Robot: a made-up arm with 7 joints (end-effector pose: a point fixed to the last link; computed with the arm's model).
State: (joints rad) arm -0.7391 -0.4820 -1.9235 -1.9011 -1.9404 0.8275 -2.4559
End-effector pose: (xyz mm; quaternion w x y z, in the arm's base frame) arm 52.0 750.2 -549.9 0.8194 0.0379 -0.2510 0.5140
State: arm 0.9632 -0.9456 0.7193 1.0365 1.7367 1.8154 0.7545
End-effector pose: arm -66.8 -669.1 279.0 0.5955 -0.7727 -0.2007 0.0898
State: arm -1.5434 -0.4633 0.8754 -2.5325 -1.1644 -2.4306 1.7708
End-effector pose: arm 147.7 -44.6 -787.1 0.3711 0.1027 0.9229 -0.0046
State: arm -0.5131 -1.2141 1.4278 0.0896 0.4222 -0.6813 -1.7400
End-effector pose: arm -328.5 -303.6 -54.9 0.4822 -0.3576 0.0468 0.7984
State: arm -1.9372 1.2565 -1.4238 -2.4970 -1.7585 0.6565 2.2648
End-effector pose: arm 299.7 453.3 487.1 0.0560 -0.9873 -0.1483 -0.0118
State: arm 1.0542 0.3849 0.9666 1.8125 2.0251 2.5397 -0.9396
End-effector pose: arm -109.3 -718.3 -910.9 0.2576 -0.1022 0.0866 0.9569
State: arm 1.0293 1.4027 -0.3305 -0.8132 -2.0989 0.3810 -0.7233
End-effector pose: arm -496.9 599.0 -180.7 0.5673 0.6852 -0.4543 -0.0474
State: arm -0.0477 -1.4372 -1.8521 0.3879 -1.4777 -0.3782 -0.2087
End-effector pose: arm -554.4 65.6 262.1 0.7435 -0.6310 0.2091 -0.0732
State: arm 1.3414 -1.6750 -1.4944 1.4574 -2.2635 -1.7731 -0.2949
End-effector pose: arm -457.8 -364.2 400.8 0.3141 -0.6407 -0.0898 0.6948
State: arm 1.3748 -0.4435 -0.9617 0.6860 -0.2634 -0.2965 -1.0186
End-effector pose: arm -17.4 -602.6 83.6 0.6646 -0.2893 0.1520 0.6720
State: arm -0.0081 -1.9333 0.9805 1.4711 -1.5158 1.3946 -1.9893
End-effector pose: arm -176.3 -703.9 253.4 0.2563 -0.8325 -0.2773 -0.4054
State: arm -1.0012 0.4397 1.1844 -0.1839 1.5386 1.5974 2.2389
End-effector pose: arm -412.2 104.1 -99.1 0.1212 -0.5420 -0.2929 -0.7783
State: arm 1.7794 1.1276 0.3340 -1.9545 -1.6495 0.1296 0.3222
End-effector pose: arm -842.7 -123.0 131.9 0.1505 -0.9572 -0.1335 -0.2080
